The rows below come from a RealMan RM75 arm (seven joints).
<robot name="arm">
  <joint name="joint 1" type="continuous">
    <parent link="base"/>
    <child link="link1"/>
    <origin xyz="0 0 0.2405"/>
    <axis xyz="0 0 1"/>
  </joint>
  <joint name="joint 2" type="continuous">
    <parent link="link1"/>
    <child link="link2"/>
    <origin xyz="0 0 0"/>
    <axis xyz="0 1 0"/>
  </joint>
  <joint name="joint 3" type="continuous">
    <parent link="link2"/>
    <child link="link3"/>
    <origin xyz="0 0 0.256"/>
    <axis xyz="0 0 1"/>
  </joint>
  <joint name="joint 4" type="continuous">
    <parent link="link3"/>
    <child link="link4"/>
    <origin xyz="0 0 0"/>
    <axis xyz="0 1 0"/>
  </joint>
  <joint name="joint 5" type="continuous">
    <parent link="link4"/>
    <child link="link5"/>
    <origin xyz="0 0 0.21"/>
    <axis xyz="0 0 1"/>
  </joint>
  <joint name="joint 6" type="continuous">
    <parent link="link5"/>
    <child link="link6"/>
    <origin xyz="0 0 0"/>
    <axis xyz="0 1 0"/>
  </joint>
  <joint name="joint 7" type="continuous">
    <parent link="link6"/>
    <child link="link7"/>
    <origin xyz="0 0 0.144"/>
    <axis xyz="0 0 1"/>
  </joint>
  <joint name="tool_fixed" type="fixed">
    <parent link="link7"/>
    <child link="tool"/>
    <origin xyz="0 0 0"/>
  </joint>
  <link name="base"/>
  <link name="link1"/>
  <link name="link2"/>
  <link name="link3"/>
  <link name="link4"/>
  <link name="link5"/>
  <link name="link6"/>
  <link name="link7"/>
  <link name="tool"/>
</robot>
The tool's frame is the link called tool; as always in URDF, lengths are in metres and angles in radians. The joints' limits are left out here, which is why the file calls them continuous.
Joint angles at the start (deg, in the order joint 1, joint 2, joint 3, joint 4, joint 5, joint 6, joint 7):
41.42 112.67 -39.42 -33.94 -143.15 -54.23 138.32
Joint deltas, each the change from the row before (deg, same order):
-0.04 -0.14 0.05 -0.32 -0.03 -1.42 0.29
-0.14 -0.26 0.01 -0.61 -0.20 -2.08 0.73
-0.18 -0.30 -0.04 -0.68 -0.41 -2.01 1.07
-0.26 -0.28 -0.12 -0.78 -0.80 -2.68 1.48
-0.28 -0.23 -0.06 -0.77 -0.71 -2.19 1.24
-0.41 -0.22 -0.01 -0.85 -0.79 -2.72 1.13
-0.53 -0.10 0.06 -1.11 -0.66 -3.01 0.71
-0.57 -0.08 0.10 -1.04 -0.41 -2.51 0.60
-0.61 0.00 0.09 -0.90 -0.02 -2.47 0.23
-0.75 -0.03 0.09 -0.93 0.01 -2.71 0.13
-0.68 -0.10 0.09 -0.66 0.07 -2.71 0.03
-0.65 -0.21 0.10 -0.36 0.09 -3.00 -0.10
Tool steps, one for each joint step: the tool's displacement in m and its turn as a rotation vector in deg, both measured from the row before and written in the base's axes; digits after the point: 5 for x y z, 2 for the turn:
-0.00122 -0.00153 0.00043 -0.84 0.59 -0.08
-0.00109 -0.00246 0.00166 -1.13 0.74 -0.35
-0.00040 -0.00262 0.00238 -1.04 0.60 -0.65
0.00006 -0.00461 0.00157 -1.71 0.66 -1.08
0.00046 -0.00400 0.00200 -1.29 0.43 -0.98
0.00095 -0.00576 0.00171 -1.75 0.51 -1.09
0.00053 -0.00662 0.00157 -1.92 0.55 -0.79
0.00082 -0.00594 0.00190 -1.43 0.55 -0.76
0.00029 -0.00626 0.00074 -1.48 0.84 -0.50
0.00086 -0.00746 0.00096 -1.66 0.89 -0.55
0.00076 -0.00759 0.00069 -1.80 0.99 -0.54
0.00081 -0.00857 0.00046 -2.19 1.18 -0.58

